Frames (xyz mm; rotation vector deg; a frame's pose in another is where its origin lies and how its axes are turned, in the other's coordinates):
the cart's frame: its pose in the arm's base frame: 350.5 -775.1 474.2 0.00 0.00 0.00
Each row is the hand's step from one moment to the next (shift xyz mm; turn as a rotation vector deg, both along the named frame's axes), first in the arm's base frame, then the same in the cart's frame.
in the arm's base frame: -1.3 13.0 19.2 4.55 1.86 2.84
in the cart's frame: -1.3 13.0 19.2 4.55 1.86 2.84
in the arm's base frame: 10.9 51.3 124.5 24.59 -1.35 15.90
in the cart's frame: 10.9 51.3 124.5 24.59 -1.35 15.90
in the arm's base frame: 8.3 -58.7 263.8 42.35 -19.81 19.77
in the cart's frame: 8.3 -58.7 263.8 42.35 -19.81 19.77
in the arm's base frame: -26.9 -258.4 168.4 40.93 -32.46 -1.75
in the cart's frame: -26.9 -258.4 168.4 40.93 -32.46 -1.75
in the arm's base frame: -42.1 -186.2 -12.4 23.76 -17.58 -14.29
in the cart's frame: -42.1 -186.2 -12.4 23.76 -17.58 -14.29
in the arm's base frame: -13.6 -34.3 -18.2 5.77 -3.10 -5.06
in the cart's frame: -13.6 -34.3 -18.2 5.77 -3.10 -5.06
